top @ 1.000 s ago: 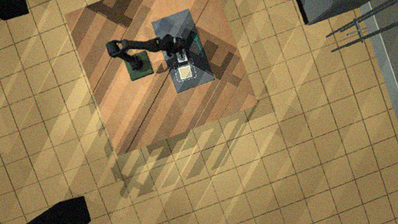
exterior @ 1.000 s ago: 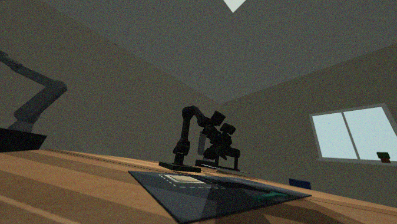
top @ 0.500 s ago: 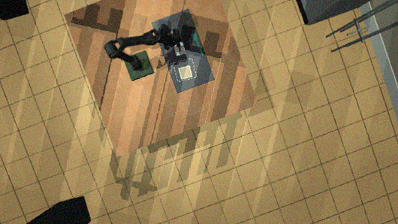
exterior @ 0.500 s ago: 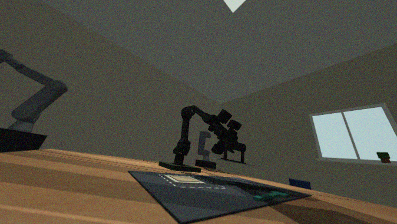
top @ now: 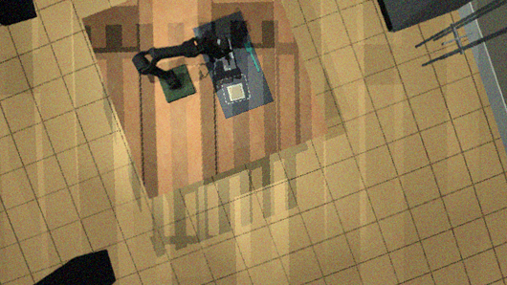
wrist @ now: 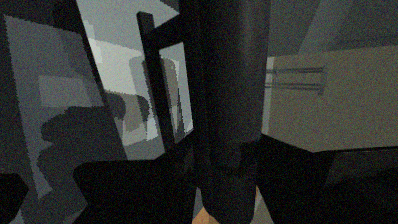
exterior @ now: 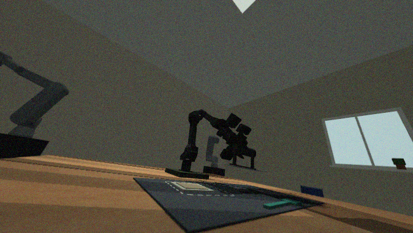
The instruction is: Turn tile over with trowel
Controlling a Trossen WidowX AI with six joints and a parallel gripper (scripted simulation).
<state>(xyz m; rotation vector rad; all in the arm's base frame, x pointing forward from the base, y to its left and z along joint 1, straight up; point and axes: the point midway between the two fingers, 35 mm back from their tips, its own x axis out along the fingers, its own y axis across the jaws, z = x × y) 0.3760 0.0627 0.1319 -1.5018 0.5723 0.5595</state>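
My gripper tip is now 130 mm short of the teal T-shaped tool, 130 mm above it and 10 mm to the right of it. The rest, counted from my gripper tip: mat: 150 mm below, 20 mm to the right; then tile: 210 mm to the right, 130 mm below, 30 mm behind.
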